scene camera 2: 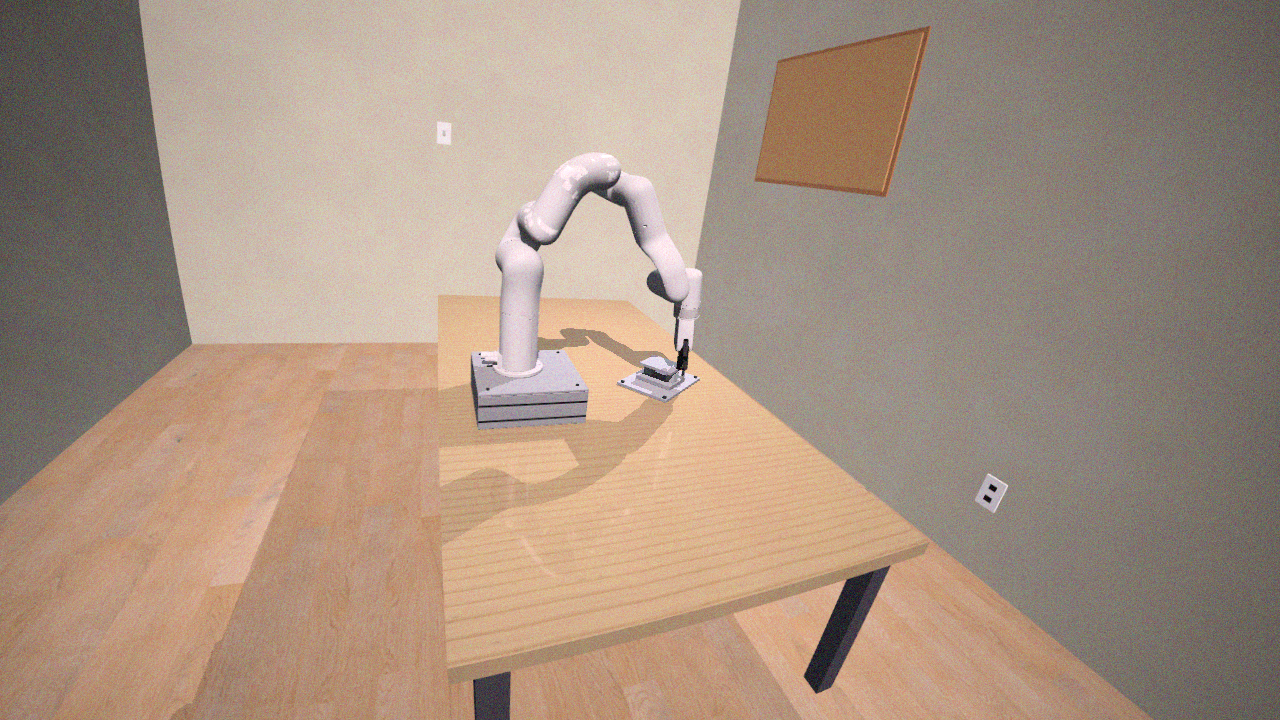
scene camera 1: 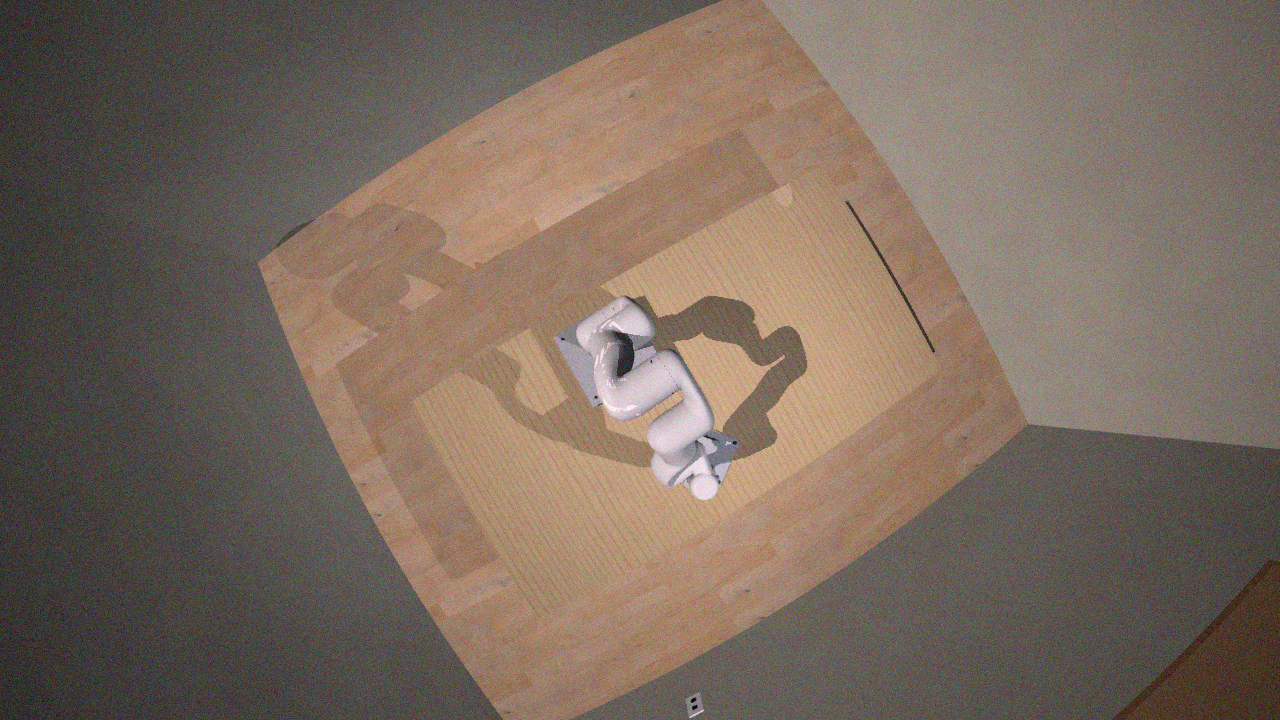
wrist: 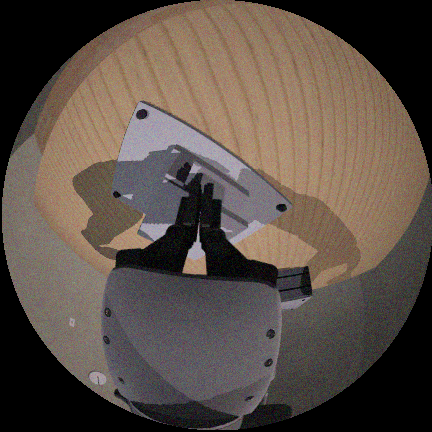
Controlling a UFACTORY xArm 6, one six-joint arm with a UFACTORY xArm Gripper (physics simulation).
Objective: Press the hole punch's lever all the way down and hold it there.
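Frame: origin at the arm's base, x right, y ahead, z up, level; millimetres.
Where they show: gripper, between the fingertips: point(scene camera 2: 681, 368) point(wrist: 202, 194); arm's base, origin of its link: point(scene camera 2: 517, 367).
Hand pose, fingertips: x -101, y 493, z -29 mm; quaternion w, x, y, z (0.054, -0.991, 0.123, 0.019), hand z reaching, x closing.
Note:
Things, the pixels of their top centre, and the offset from my fingertips. Level surfaces: height alone.
- grey hole punch, centre of its top: point(wrist: 179, 229) point(scene camera 2: 663, 363) point(scene camera 1: 700, 453) dx -38, dy -49, dz +0 mm
- plate, centre of its top: point(wrist: 188, 199) point(scene camera 2: 660, 378) point(scene camera 1: 698, 451) dx -38, dy -49, dz -52 mm
- wooden table, height of its surface: dz -64 mm
The grey hole punch point(scene camera 2: 659, 373) point(wrist: 220, 174) sits on a light grey square plate point(scene camera 2: 631, 384) point(wrist: 131, 145) with dark screws at its corners. Its pale lever point(scene camera 2: 658, 363) is on top and looks tilted in scene camera 2. In scene camera 1 the arm covers the punch, and part of the plate point(scene camera 1: 726, 454) shows. My gripper point(scene camera 2: 682, 372) point(wrist: 202, 194) is shut and empty, pointing down, with its tips at the punch's wall-side end. The fingers hide part of the lever in the wrist view, so contact and exact lever height cannot be told.
The arm's layered grey base point(scene camera 1: 577, 362) point(scene camera 2: 529, 408) point(wrist: 295, 283) stands on the wooden table point(scene camera 1: 859, 304) point(scene camera 2: 662, 510) point(wrist: 300, 100). The arm arches from it to the punch. The table's long edge and a grey wall point(scene camera 2: 1029, 313) lie beyond the punch.

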